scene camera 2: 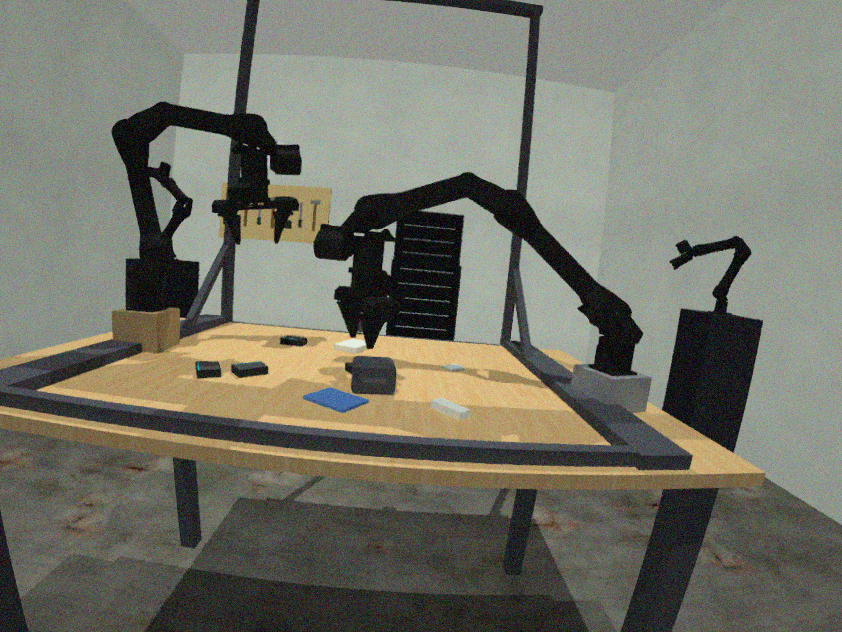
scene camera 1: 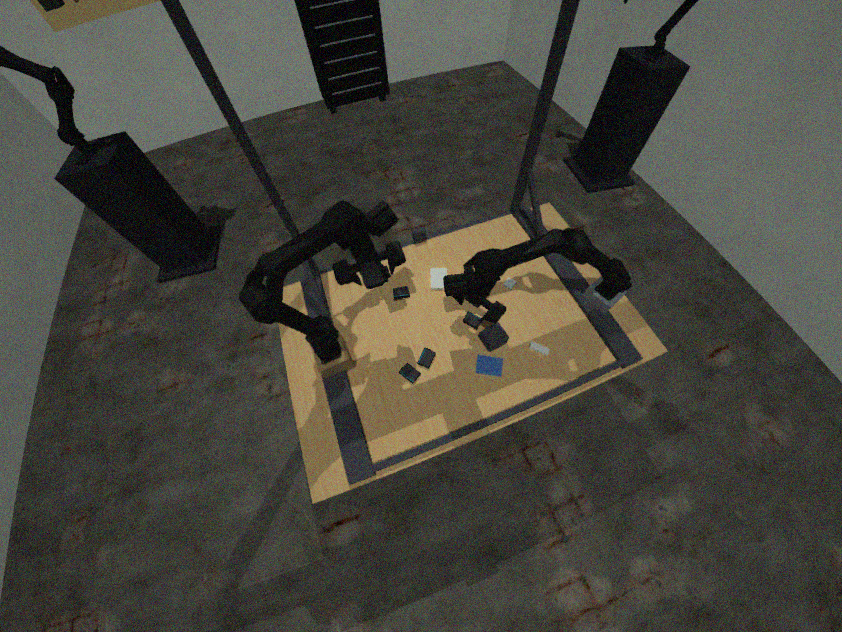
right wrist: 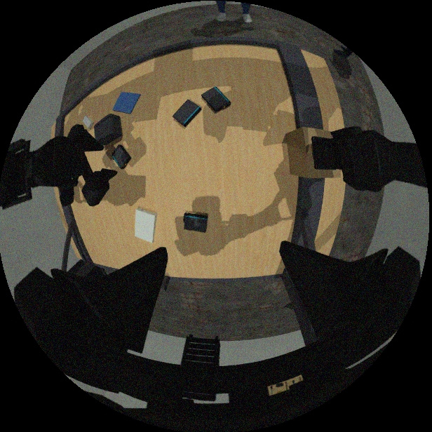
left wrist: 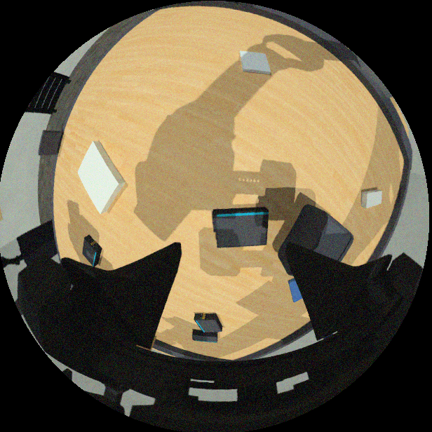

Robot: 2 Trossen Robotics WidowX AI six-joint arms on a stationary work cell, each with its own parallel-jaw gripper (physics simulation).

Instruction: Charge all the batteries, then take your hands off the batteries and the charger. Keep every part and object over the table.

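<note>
The dark charger block lies on the table right of middle; it also shows in scene camera 2 and in the left wrist view. A dark battery with a blue edge lies flat beside it. My left gripper is open and hangs just above this battery, its fingers apart from it. Another battery lies under my right gripper, which is open, empty and high above the table. Two more batteries lie toward the front.
A blue pad lies in front of the charger. A white pad lies at the back, a small white block to the right. A cardboard box stands at the left by the right arm's base. A dark rail frames the table.
</note>
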